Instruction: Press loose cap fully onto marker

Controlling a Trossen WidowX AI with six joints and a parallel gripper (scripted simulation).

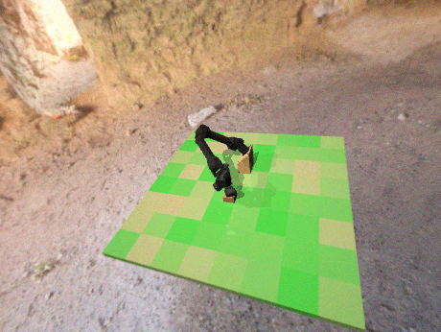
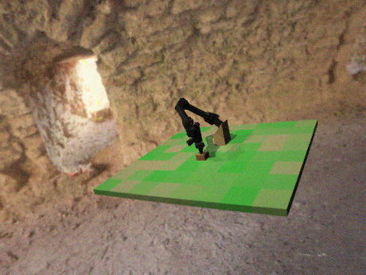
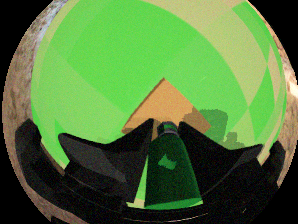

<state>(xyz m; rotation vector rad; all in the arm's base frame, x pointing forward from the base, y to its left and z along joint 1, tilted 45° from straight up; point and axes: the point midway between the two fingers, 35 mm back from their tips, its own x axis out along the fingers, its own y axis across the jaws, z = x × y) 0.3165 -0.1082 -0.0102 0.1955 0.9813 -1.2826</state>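
The green cap lies 10 mm behind my gripper tip, 10 mm to the left of it and 50 mm above it. Also, from my gripper tip: holder block: 10 mm behind, 10 mm to the left, 20 mm below.
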